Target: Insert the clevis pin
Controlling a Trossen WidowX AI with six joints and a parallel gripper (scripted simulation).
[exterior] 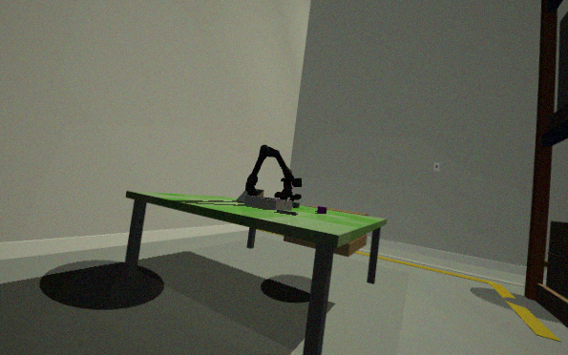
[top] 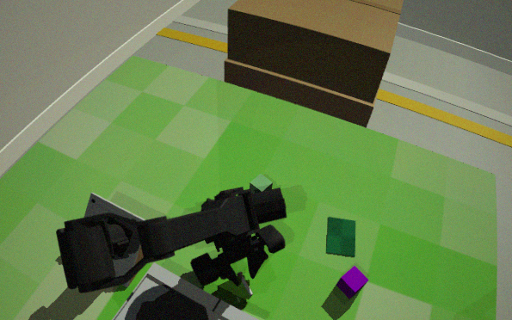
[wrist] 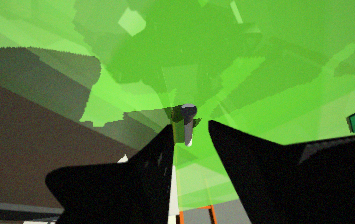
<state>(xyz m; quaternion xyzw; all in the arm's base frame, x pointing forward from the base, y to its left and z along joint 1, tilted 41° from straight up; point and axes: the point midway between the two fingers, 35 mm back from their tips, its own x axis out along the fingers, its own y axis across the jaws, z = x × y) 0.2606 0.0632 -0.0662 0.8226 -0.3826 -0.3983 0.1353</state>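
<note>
Right now my gripper tip is right at the steel clevis pin. From my gripper tip the other things lie so: steel tray 17 cm to the right, 4 cm behind, 4 cm above; then dark grey disc 17 cm to the right, 7 cm behind, 5 cm above; then purple cube 20 cm ahead, 11 cm to the left, 1 cm above.
</note>
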